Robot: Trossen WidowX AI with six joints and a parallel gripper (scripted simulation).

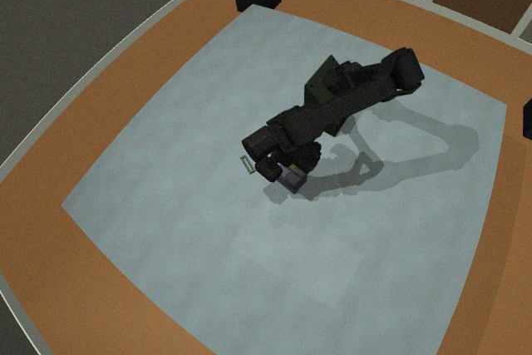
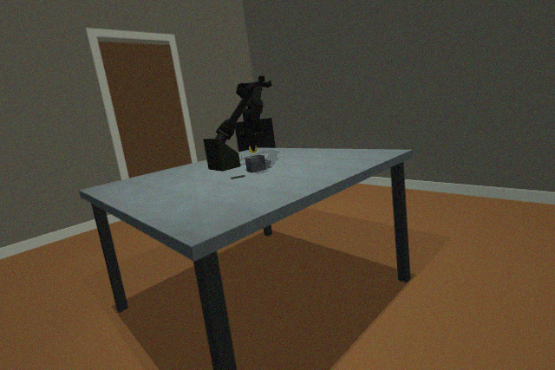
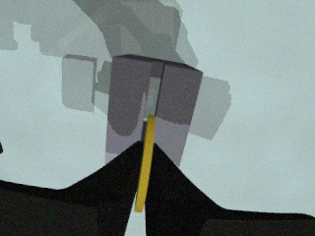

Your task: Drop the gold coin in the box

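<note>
The gold coin is 10 mm above my gripper tip.
</note>
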